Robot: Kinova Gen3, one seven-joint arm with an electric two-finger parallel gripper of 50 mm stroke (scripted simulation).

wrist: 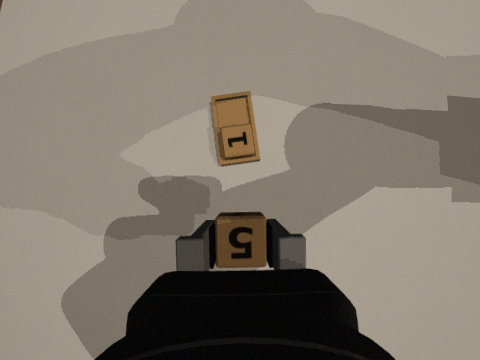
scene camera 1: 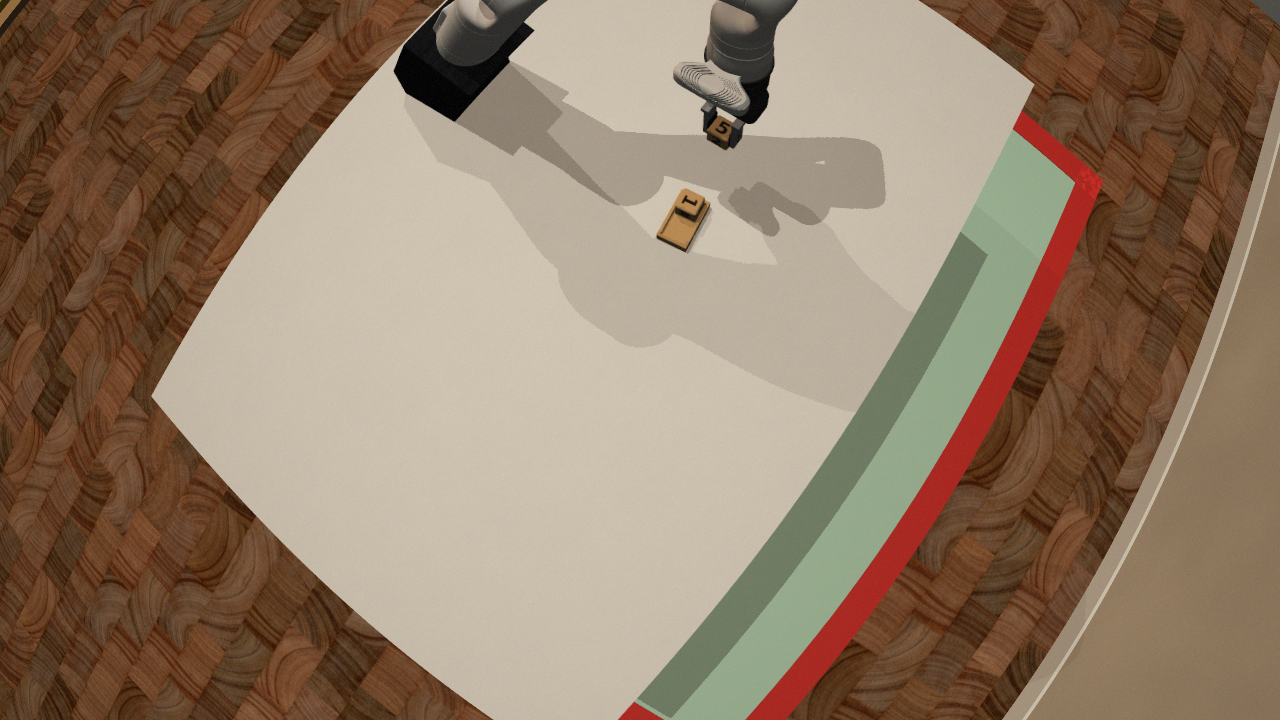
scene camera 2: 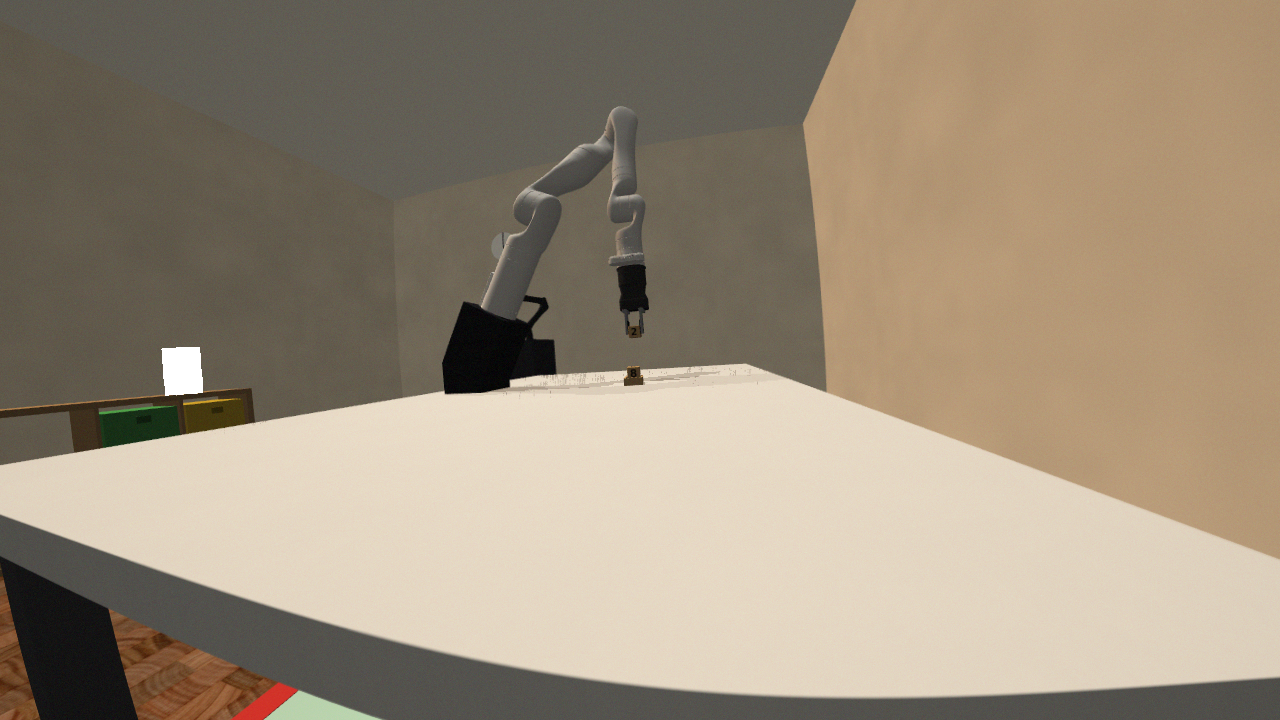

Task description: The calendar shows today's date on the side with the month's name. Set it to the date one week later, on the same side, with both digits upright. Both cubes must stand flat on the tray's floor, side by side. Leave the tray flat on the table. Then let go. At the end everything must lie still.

Path:
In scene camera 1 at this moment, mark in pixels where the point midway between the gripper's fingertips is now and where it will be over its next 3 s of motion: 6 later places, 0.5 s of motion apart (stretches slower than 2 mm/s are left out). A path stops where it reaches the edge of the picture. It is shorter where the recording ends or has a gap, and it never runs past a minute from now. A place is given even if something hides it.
The gripper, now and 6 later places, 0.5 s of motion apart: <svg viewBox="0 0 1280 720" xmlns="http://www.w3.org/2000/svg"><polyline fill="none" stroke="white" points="722,134 722,130 722,129 724,130 728,134 725,148 718,157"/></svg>

